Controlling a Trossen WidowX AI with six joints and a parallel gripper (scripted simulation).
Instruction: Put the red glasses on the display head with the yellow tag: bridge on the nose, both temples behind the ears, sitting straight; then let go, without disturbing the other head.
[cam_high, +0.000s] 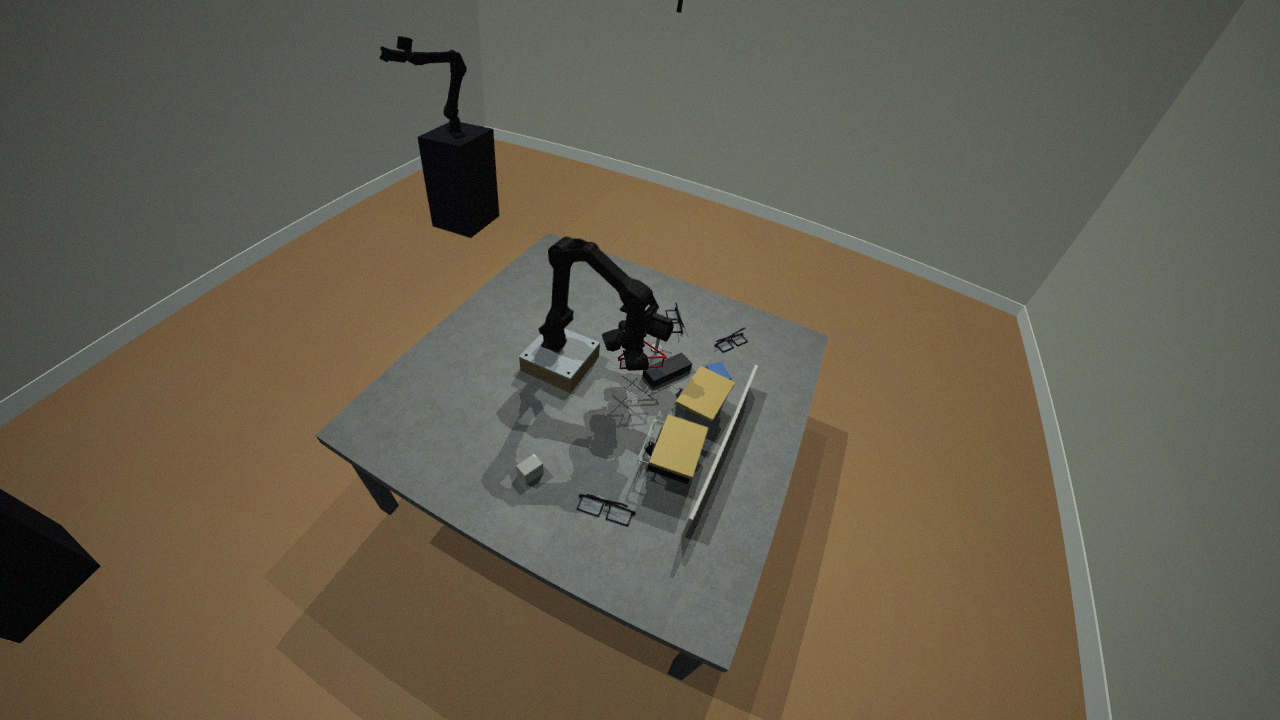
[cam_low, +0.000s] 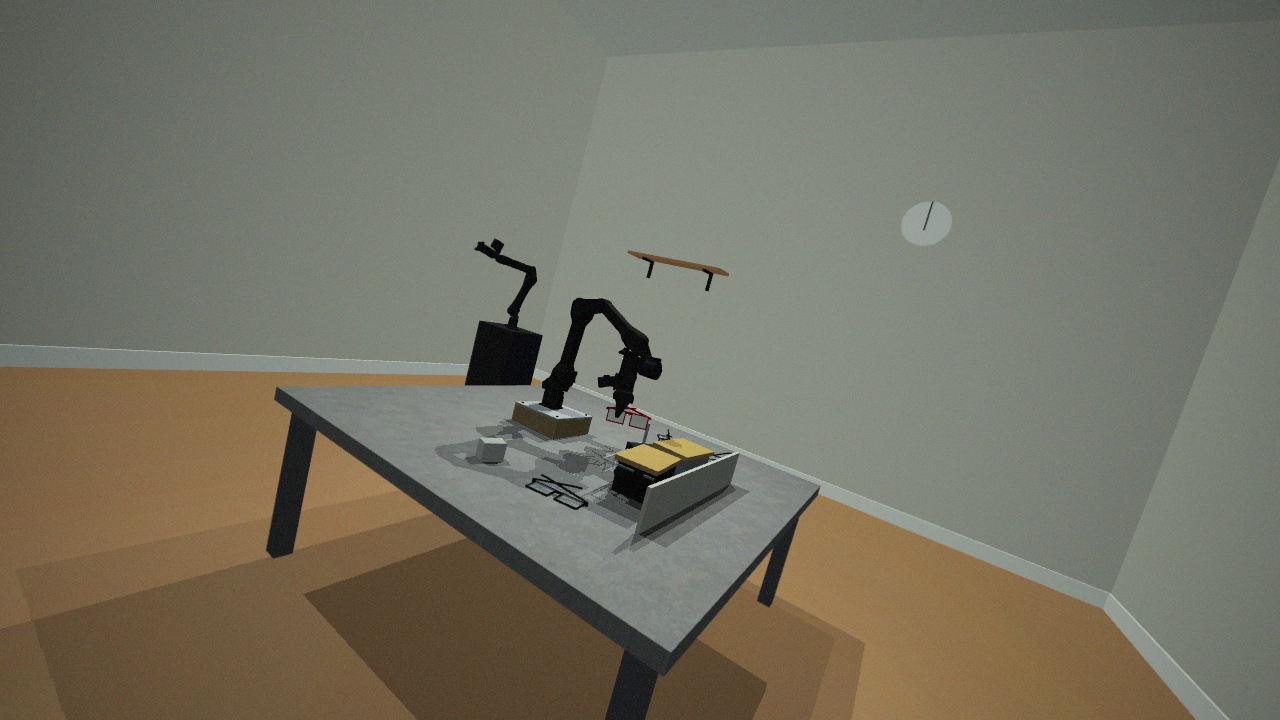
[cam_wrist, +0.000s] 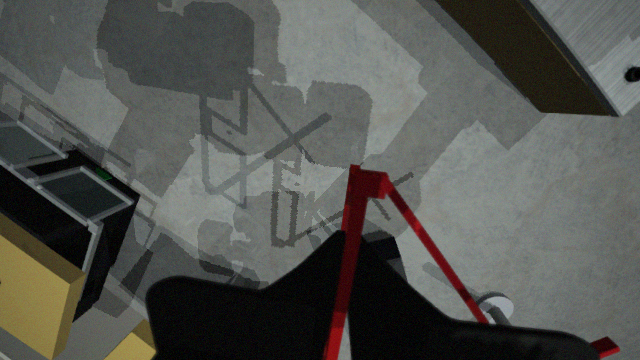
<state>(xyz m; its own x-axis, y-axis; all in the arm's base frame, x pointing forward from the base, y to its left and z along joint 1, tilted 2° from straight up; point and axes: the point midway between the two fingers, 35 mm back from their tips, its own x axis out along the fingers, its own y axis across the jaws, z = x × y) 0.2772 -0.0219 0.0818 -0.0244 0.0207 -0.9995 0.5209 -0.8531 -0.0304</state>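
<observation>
The peg stand lies 20 mm ahead of my gripper tip, 220 mm to the left of it and 100 mm below it. From my gripper tip the other things lie so: white panel: 350 mm ahead, 100 mm to the right, 60 mm below; then dark case: 90 mm ahead, 130 mm to the left, 100 mm below; then blue tag: 250 mm ahead, 220 mm to the left, 120 mm below.
</observation>
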